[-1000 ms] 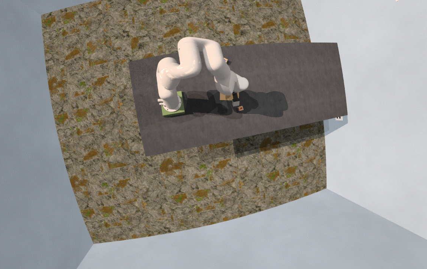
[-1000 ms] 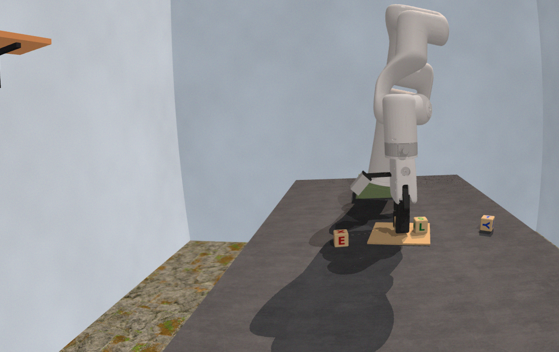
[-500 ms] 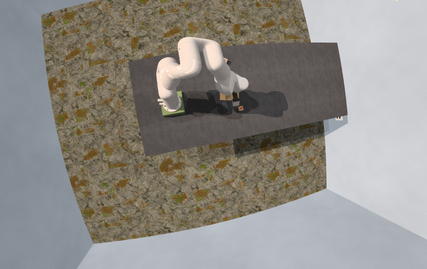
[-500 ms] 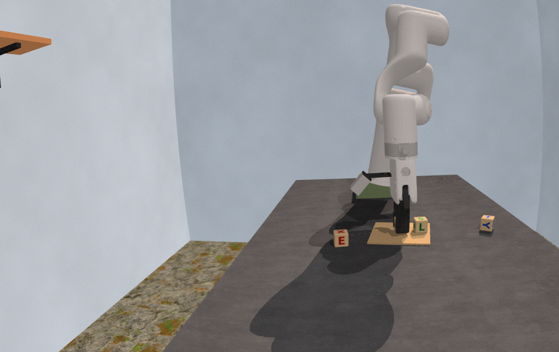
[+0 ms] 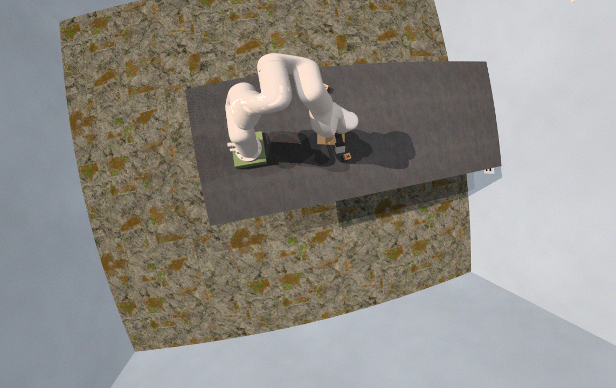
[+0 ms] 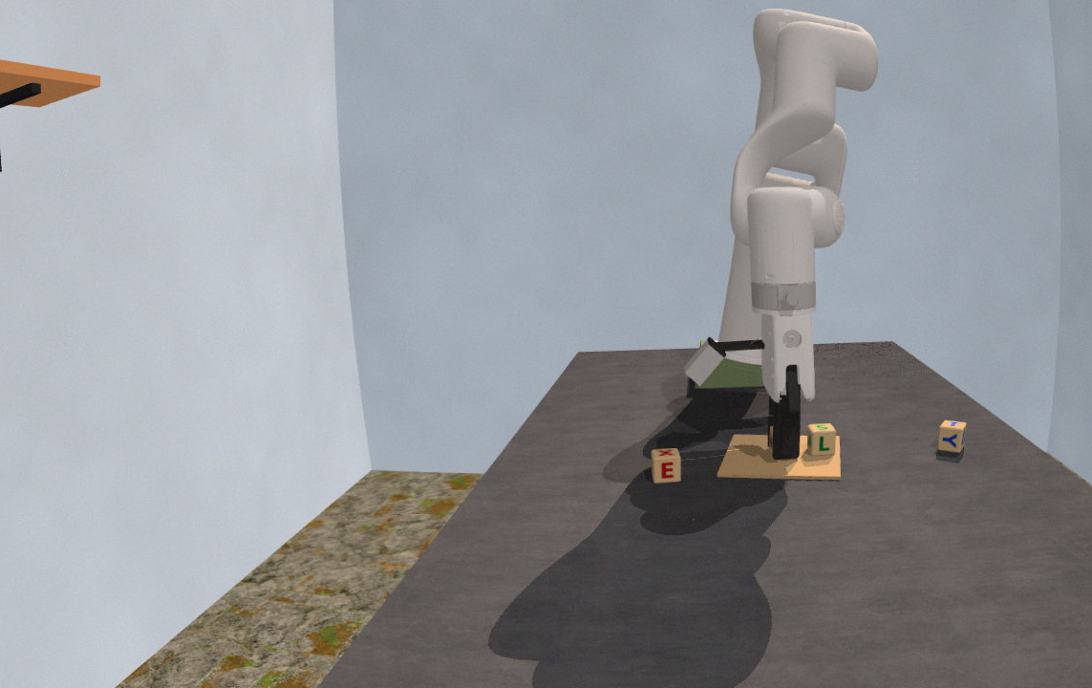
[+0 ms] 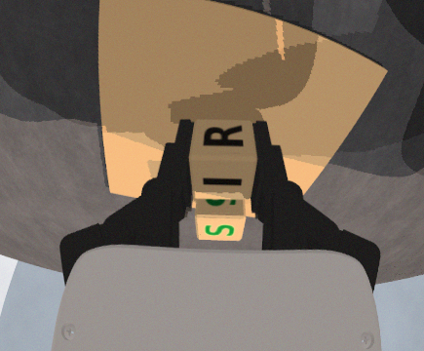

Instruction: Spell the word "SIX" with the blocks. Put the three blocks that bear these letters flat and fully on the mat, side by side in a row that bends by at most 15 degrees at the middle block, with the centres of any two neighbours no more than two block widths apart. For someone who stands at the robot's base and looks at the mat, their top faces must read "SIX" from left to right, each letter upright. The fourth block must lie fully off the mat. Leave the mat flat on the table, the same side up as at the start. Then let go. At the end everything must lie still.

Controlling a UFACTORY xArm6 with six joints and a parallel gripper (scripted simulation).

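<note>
My gripper is now 10 mm above the I block. Also, from my hand: X block (80 mm ahead, 130 mm to the right, 10 mm below); tan mat (20 mm below); S block (10 mm behind, 50 mm to the left, 10 mm below).
</note>
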